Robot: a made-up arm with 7 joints. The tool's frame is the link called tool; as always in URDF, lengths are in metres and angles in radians.
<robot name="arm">
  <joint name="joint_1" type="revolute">
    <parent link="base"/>
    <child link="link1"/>
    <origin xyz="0 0 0.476" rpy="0 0 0"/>
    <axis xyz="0 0 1"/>
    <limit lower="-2.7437" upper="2.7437" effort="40" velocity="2.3"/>
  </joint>
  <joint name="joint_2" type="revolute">
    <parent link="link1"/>
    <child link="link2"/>
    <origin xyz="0 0 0" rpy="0 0 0"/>
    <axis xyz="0 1 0"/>
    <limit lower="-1.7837" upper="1.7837" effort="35" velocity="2.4"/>
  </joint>
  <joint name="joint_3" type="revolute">
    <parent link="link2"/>
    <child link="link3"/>
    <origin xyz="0 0 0.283" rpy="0 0 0"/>
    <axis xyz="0 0 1"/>
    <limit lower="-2.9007" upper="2.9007" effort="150" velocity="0.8"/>
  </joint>
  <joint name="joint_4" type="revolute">
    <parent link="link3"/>
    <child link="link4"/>
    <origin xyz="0.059 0 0" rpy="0 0 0"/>
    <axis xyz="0 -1 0"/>
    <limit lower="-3.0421" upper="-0.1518" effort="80" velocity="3.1"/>
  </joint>
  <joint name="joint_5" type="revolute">
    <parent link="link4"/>
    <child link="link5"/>
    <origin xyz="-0.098 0 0.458" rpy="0 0 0"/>
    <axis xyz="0 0 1"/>
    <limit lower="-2.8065" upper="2.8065" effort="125" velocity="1"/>
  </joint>
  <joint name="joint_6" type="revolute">
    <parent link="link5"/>
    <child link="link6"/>
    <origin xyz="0 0 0" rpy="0 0 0"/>
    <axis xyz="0 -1 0"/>
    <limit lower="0.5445" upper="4.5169" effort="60" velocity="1.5"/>
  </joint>
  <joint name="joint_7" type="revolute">
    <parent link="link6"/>
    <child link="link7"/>
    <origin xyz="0.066 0 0" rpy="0 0 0"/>
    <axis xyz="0 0 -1"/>
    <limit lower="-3.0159" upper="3.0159" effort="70" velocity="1.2"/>
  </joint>
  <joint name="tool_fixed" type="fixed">
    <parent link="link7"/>
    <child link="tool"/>
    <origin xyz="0 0 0" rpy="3.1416 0 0"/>
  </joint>
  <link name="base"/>
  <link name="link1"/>
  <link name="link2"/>
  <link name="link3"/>
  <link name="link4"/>
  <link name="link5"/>
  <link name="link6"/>
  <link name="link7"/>
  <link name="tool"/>
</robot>
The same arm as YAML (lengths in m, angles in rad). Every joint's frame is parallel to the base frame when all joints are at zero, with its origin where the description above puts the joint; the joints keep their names.
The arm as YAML. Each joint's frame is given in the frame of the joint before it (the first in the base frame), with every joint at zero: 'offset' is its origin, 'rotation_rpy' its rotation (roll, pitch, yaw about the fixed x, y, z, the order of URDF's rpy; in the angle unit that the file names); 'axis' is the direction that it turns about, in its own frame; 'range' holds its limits. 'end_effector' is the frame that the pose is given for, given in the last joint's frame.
length_unit: m
angle_unit: rad
chain:
  - id: joint_1
    offset: [0.0, 0.0, 0.476]
    rotation_rpy: [0.0, 0.0, 0.0]
    axis: "+z"
    range: [-2.7437, 2.7437]
  - id: joint_2
    offset: [0.0, 0.0, 0.0]
    rotation_rpy: [0.0, 0.0, 0.0]
    axis: "+y"
    range: [-1.7837, 1.7837]
  - id: joint_3
    offset: [0.0, 0.0, 0.283]
    rotation_rpy: [0.0, 0.0, 0.0]
    axis: "+z"
    range: [-2.9007, 2.9007]
  - id: joint_4
    offset: [0.059, 0.0, 0.0]
    rotation_rpy: [0.0, 0.0, 0.0]
    axis: "-y"
    range: [-3.0421, -0.1518]
  - id: joint_5
    offset: [-0.098, 0.0, 0.458]
    rotation_rpy: [0.0, 0.0, 0.0]
    axis: "+z"
    range: [-2.8065, 2.8065]
  - id: joint_6
    offset: [0.0, 0.0, 0.0]
    rotation_rpy: [0.0, 0.0, 0.0]
    axis: "-y"
    range: [0.5445, 4.5169]
  - id: joint_7
    offset: [0.066, 0.0, 0.0]
    rotation_rpy: [0.0, 0.0, 0.0]
    axis: "-z"
    range: [-3.0159, 3.0159]
end_effector:
  offset: [0.0, 0.0, 0.0]
  rotation_rpy: [-3.1416, 0.0, 0.0]

